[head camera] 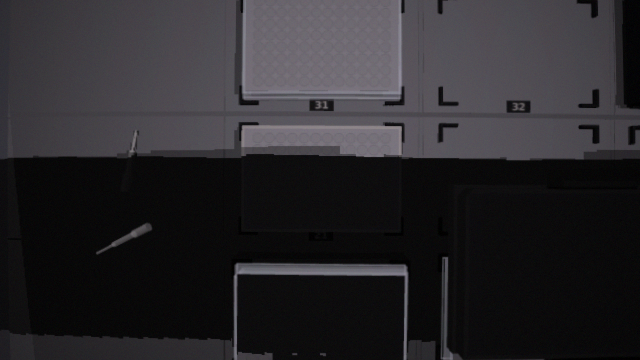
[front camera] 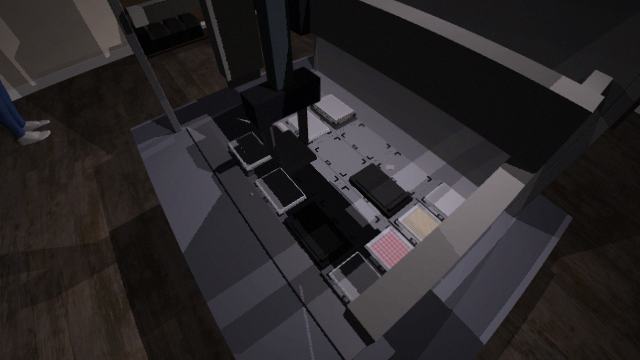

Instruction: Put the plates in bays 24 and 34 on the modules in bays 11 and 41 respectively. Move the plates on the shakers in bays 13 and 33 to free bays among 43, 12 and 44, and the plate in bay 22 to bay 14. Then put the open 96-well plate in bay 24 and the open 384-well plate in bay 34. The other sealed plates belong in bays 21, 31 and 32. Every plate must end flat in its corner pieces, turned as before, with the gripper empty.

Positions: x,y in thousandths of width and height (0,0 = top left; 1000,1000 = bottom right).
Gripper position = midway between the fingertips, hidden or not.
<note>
I see my gripper (front camera: 452,415), an open 384-well plate (front camera: 654,618), a sealed plate (head camera: 429,843), a sealed plate (front camera: 695,557), a sealed plate (front camera: 438,529) and a sealed plate (head camera: 824,738).
The head camera view does not show the open 384-well plate: it is out of frame.
</note>
